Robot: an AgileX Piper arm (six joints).
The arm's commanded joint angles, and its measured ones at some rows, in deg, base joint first. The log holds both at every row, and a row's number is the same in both.
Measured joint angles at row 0:
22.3, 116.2, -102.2, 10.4, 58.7, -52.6
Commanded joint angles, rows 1 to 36:
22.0, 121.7, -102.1, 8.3, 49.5, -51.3
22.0, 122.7, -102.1, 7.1, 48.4, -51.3
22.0, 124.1, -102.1, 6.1, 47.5, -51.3
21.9, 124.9, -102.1, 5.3, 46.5, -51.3
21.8, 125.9, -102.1, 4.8, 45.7, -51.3
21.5, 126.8, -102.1, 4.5, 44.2, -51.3
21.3, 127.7, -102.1, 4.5, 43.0, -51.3
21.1, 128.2, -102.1, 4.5, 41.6, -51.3
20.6, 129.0, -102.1, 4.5, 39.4, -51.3
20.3, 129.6, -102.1, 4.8, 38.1, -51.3
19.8, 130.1, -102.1, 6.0, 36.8, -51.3
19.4, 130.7, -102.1, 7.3, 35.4, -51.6
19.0, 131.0, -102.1, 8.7, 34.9, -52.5
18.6, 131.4, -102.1, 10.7, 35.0, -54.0
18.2, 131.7, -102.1, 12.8, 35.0, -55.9
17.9, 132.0, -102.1, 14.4, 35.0, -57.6
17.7, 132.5, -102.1, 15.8, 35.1, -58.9
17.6, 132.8, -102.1, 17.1, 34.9, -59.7
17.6, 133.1, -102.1, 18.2, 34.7, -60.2
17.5, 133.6, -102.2, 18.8, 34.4, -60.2
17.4, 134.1, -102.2, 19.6, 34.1, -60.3
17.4, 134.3, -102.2, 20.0, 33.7, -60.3
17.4, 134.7, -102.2, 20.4, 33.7, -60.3
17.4, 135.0, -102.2, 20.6, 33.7, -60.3
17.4, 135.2, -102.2, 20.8, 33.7, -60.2
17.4, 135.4, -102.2, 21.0, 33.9, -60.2
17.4, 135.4, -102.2, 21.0, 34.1, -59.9
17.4, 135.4, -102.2, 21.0, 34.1, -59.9
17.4, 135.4, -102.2, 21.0, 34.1, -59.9
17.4, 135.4, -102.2, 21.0, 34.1, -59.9
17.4, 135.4, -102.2, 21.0, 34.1, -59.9
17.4, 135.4, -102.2, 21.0, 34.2, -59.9
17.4, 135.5, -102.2, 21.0, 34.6, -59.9
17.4, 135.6, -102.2, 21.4, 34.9, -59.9
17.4, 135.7, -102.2, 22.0, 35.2, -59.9
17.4, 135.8, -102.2, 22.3, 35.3, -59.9
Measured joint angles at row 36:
17.7, 135.3, -102.2, 20.7, 34.7, -59.7
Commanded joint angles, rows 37 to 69:
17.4, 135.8, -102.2, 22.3, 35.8, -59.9
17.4, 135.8, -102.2, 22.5, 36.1, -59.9
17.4, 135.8, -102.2, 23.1, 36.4, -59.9
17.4, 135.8, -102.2, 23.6, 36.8, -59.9
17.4, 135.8, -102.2, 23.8, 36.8, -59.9
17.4, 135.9, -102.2, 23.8, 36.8, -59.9
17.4, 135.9, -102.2, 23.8, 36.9, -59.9
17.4, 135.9, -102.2, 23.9, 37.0, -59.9
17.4, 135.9, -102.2, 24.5, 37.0, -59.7
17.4, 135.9, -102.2, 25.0, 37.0, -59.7
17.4, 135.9, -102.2, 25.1, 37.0, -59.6
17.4, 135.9, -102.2, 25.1, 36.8, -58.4
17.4, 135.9, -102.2, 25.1, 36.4, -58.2
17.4, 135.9, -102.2, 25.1, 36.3, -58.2
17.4, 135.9, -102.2, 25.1, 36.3, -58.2
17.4, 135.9, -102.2, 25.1, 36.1, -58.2
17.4, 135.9, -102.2, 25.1, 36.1, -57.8
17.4, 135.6, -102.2, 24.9, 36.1, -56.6
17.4, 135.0, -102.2, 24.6, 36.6, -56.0
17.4, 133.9, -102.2, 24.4, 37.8, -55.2
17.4, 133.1, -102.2, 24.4, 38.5, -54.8
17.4, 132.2, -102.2, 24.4, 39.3, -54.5
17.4, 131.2, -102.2, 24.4, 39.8, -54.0
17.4, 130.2, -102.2, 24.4, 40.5, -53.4
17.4, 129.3, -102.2, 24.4, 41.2, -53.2
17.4, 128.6, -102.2, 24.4, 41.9, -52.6
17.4, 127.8, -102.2, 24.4, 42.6, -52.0
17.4, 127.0, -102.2, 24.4, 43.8, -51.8
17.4, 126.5, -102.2, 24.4, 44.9, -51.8
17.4, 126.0, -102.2, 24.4, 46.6, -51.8
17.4, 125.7, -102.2, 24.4, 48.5, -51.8
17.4, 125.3, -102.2, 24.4, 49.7, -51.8
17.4, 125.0, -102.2, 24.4, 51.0, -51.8
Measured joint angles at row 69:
17.7, 126.7, -102.2, 24.4, 45.6, -52.1
